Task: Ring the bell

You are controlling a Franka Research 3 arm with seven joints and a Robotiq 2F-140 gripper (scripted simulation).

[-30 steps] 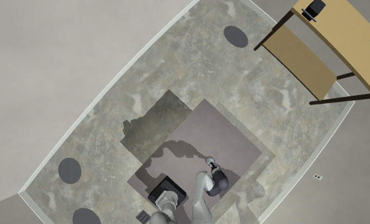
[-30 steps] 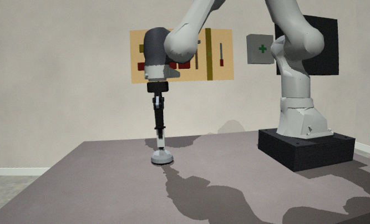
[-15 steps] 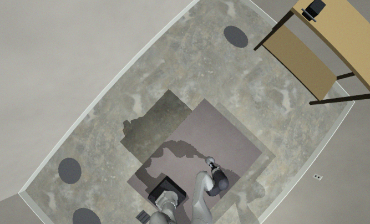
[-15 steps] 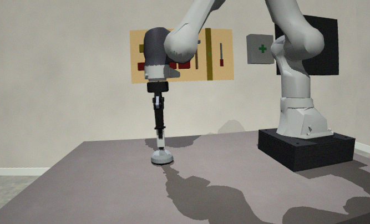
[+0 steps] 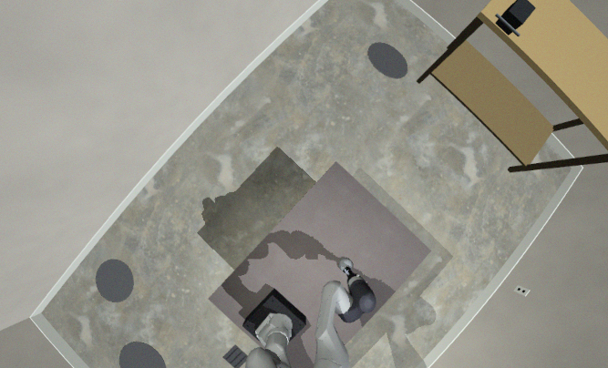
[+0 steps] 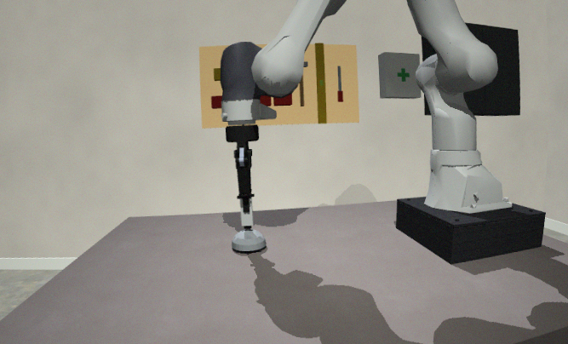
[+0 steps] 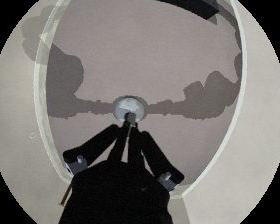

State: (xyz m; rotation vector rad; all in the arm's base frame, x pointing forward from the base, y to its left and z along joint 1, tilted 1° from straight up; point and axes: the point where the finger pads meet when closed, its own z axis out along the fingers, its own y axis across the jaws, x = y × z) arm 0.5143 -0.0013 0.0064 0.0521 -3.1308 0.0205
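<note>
My gripper is now 40 mm above the dark button and 10 mm to the left of it. The rest, counted from my hand: bell 60 mm below, 10 mm to the right.
</note>
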